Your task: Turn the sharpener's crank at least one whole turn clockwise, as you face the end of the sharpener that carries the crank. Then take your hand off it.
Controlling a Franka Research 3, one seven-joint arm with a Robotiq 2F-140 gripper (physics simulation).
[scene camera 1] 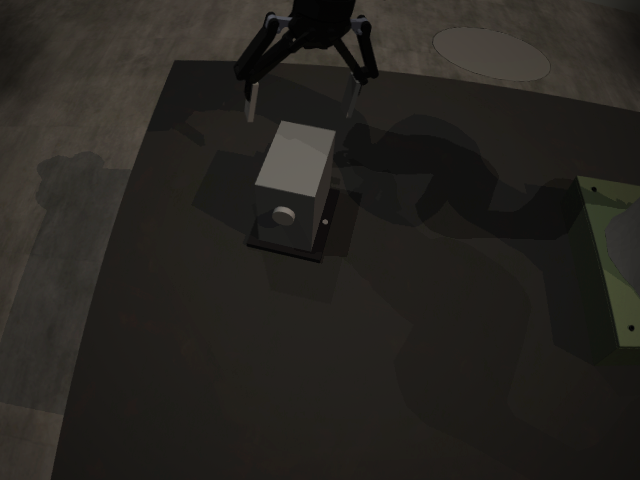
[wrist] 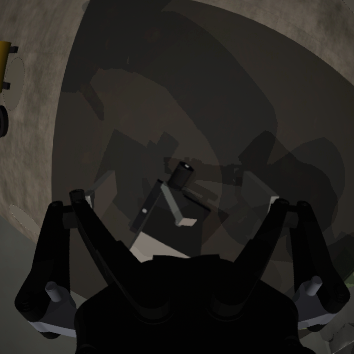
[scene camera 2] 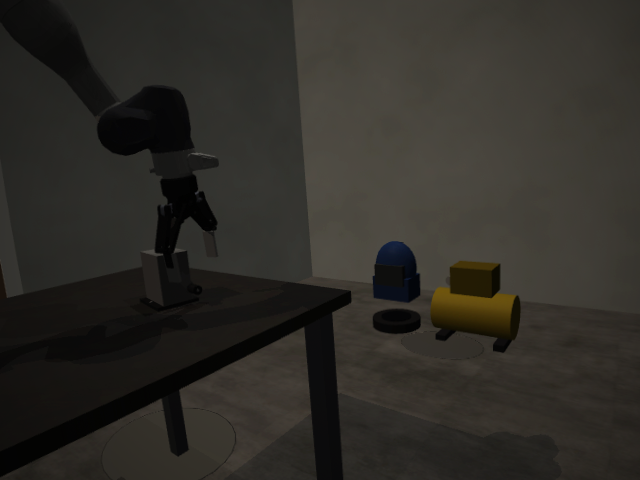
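The sharpener point(scene camera 1: 295, 159) point(scene camera 2: 153, 279) point(wrist: 156, 245) is a pale upright box on a dark base plate point(scene camera 1: 284, 252). A pale round disc point(scene camera 1: 283, 215) shows on its near face in scene camera 1. The crank's black knob point(scene camera 2: 195, 289) point(wrist: 181, 175) sticks out from the opposite end, low down near the base. A light crank arm point(wrist: 172, 204) shows behind the knob in the wrist view; the crank is hidden in scene camera 1. My gripper point(scene camera 1: 300, 118) point(scene camera 2: 190, 260) point(wrist: 179, 182) is wide open and empty, pointing down. Its fingertips are above the knob, spread to either side, apart from it.
The sharpener stands on the dark table point(scene camera 1: 310, 387) point(scene camera 2: 248, 338), near its far edge in scene camera 1. A green block point(scene camera 1: 599, 227) stands at the right. A yellow tank point(scene camera 2: 475, 312), a blue domed object point(scene camera 2: 395, 266) and a black ring point(scene camera 2: 379, 322) are beyond the table.
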